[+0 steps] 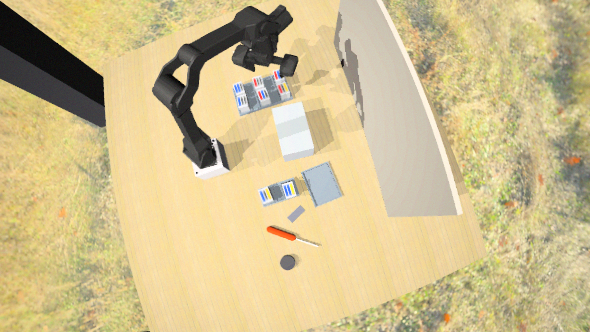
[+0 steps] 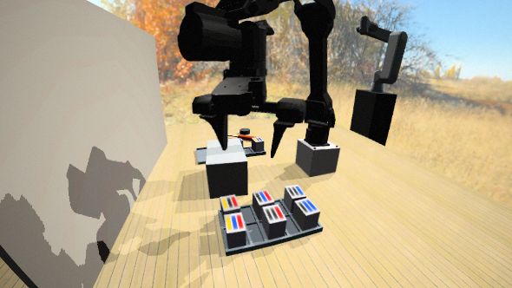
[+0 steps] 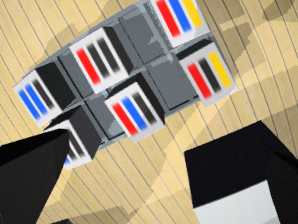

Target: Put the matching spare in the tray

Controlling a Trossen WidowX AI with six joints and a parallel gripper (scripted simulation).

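The white spare is 11 cm behind my gripper tip, 4 cm to the left of it and 12 cm below it. Round my gripper tip: curved beige panel: 29 cm ahead, 17 cm to the right, 6 cm above; pale grey box: 3 cm ahead, 16 cm to the right, 11 cm below; grey-blue tray: 9 cm ahead, 36 cm to the right, 16 cm below.
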